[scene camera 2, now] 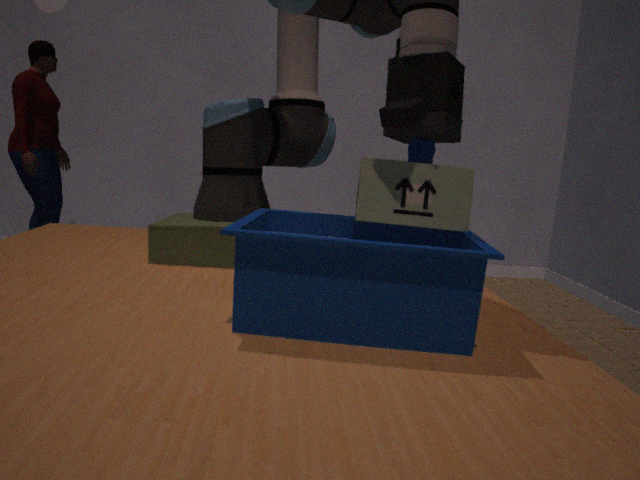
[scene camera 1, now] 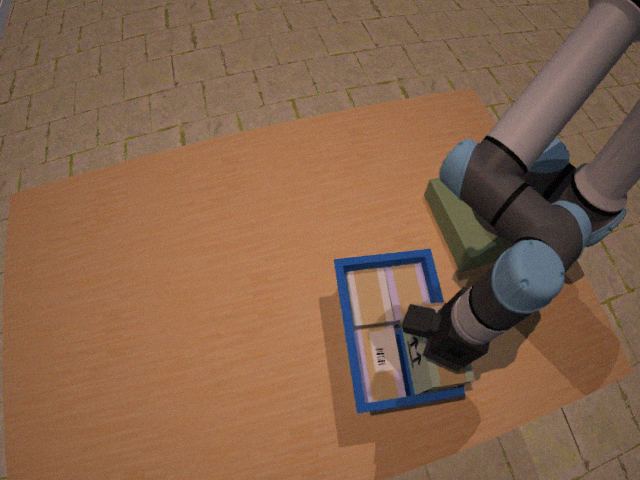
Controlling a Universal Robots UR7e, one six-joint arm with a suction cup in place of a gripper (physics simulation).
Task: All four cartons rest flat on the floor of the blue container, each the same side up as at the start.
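Frame: origin at the arm's base, x right, y ahead, z up, level; centimetres.
Where they show: hand, tool point: (scene camera 2: 419, 175); arm's base, link origin: (scene camera 2: 232, 217).
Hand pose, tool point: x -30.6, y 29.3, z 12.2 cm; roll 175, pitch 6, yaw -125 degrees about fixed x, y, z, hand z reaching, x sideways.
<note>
Things, the pixels of their top centre, and the offset from my tool point. Level surfaces: height alone.
- tan carton, top centre: (scene camera 2: 414, 161) (scene camera 1: 442, 341) dx +0.7, dy -0.9, dz +1.8 cm
- blue container, top centre: (scene camera 2: 361, 227) (scene camera 1: 397, 325) dx +7.2, dy +3.8, dz -6.9 cm
- wooden table, surface height: dz -18.9 cm
My gripper (scene camera 1: 454, 346) (scene camera 2: 421, 152), a suction cup under a dark body, is shut on a pale green and tan carton (scene camera 1: 426, 374) (scene camera 2: 377, 201). The carton hangs about level over the near right quarter of the blue container (scene camera 1: 348, 356) (scene camera 2: 356, 294), its two printed arrows pointing up. Its lower edge is around rim height, and it covers part of the right rim in scene camera 1. Inside are three cartons: one at far left (scene camera 1: 367, 297), one at far right (scene camera 1: 405, 284) and one at near left (scene camera 1: 385, 387) with a barcode label. The container's wall hides them in scene camera 2.
The container stands on the wooden table (scene camera 1: 180, 310) (scene camera 2: 155, 387). The green base block (scene camera 1: 454, 227) (scene camera 2: 188, 245) of the arm stands behind it. A person in a red top (scene camera 2: 36, 103) stands beyond the table at left.
</note>
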